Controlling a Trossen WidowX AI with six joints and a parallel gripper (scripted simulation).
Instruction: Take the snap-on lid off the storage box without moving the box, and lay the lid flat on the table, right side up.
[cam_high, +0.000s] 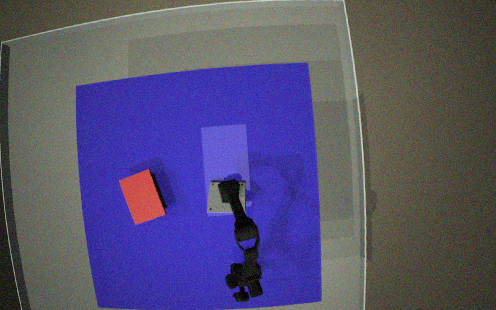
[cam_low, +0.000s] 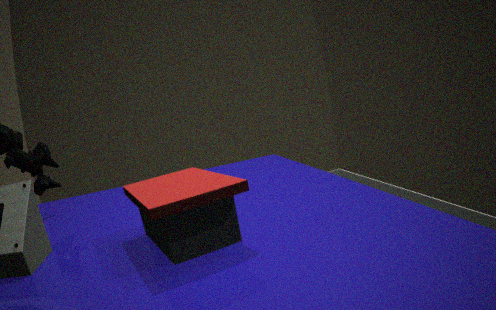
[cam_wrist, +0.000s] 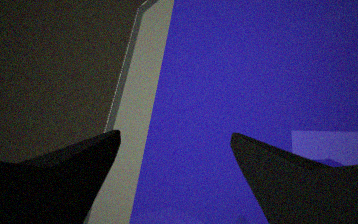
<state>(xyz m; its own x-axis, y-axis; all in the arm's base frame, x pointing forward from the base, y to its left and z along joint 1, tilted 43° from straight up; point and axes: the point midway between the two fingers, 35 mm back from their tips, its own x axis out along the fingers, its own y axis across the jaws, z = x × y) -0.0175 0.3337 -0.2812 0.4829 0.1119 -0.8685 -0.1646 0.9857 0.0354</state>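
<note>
Right now the lid is 430 mm ahead of my gripper tip, 450 mm to the right of it and 10 mm below it. Also, from my gripper tip: storage box (430 mm ahead, 450 mm to the right, 60 mm below).
</note>
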